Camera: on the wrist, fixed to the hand. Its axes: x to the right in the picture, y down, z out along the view.
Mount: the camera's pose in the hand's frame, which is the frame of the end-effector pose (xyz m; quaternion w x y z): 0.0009 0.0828 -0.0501 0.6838 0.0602 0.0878 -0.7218
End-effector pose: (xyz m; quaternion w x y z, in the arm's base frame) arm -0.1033 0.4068 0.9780 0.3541 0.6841 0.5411 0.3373
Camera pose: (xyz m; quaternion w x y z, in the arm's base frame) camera -0.1039 0.4001 1.0745 0.3969 0.0689 0.9153 0.0025
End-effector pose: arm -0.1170 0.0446 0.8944 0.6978 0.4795 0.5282 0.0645
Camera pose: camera -0.1222 0.1193 0.9557 0.4485 -0.0170 0.7725 -0.4493
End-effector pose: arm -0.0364 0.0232 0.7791 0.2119 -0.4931 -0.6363 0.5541
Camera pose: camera 0.0366 0.0405 0.7180 0.6304 0.0862 -0.7391 0.2210
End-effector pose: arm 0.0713 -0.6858 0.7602 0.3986 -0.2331 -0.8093 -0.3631
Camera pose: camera 0.1498 -0.6725 0.8152 0.0956 0.4807 -0.7085 -0.5078
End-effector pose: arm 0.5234 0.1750 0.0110 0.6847 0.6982 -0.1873 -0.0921
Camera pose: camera 0.5323 0.2215 0.0954 0.3762 0.6620 0.4305 -0.4847
